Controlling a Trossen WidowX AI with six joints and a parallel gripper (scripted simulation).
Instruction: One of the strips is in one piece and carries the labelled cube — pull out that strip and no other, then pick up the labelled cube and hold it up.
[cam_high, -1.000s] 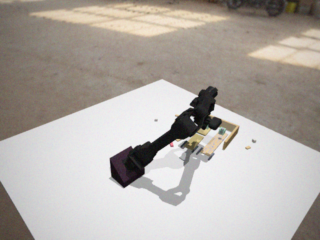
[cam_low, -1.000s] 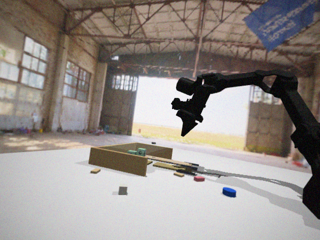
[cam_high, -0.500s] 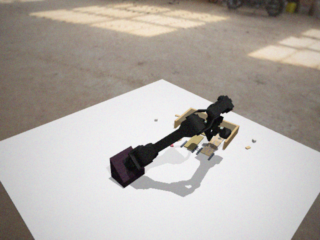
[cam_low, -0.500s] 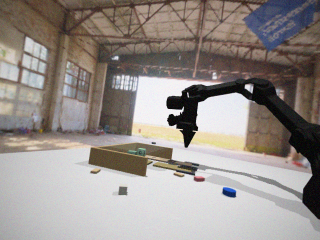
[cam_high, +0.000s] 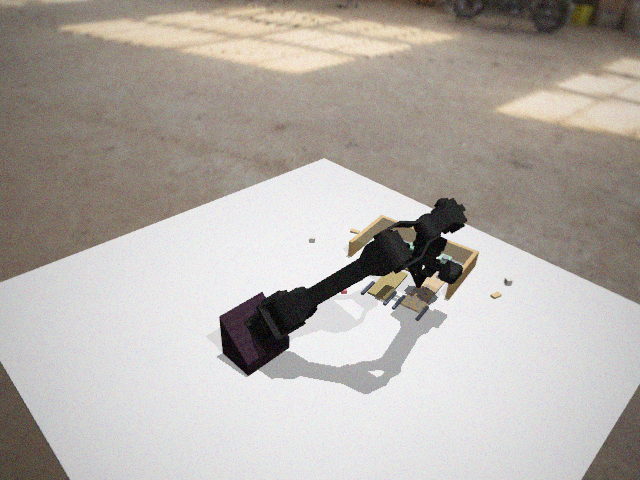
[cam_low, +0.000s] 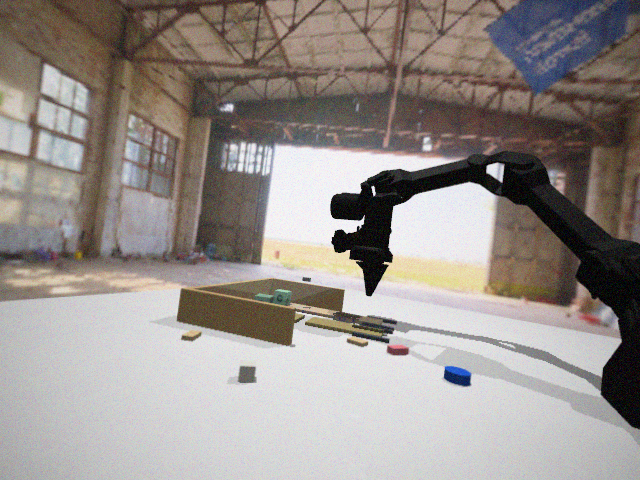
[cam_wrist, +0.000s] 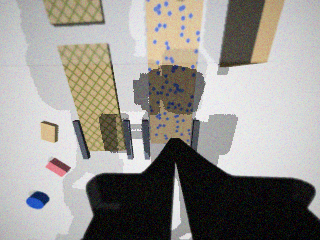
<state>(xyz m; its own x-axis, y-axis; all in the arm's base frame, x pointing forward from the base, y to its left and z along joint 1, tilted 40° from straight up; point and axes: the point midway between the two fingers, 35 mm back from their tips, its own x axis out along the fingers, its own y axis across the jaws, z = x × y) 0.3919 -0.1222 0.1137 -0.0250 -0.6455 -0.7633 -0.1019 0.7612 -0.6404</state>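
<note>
Now: the strip 9 cm ahead of my gripper tip, 5 cm below it and 1 cm to the left of it. The rest, counted from my gripper tip: grey disc (14 cm ahead, 1 cm to the left, 1 cm above); blue disc (22 cm to the left, 18 cm behind, 5 cm below).
</note>
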